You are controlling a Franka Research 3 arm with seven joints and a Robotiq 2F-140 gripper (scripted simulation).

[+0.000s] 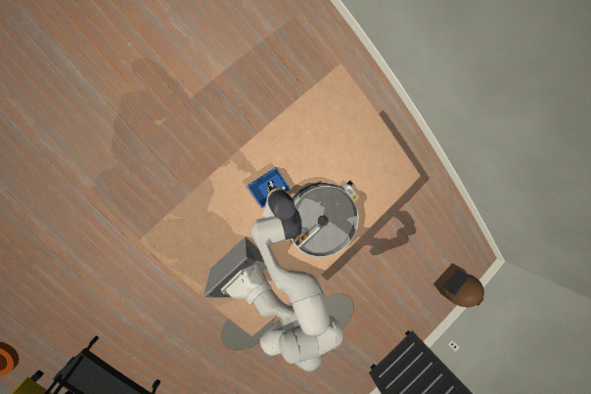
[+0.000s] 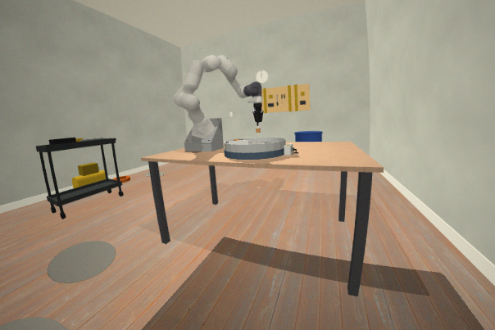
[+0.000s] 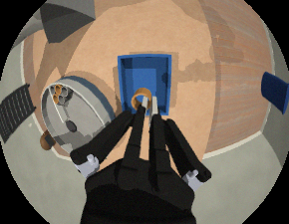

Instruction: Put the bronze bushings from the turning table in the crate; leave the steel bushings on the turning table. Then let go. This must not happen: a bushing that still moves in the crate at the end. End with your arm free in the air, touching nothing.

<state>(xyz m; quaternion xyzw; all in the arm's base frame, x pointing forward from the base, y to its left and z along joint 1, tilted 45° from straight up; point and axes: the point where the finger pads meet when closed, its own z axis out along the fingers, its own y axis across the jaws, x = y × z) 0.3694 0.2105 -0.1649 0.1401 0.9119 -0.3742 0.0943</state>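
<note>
Right now the blue crate is 15 cm below my hand, 1 cm to the right of it and 1 cm behind it. From my hand the other things lie so: grey turning table: 36 cm to the right, 13 cm below, 11 cm ahead.
</note>
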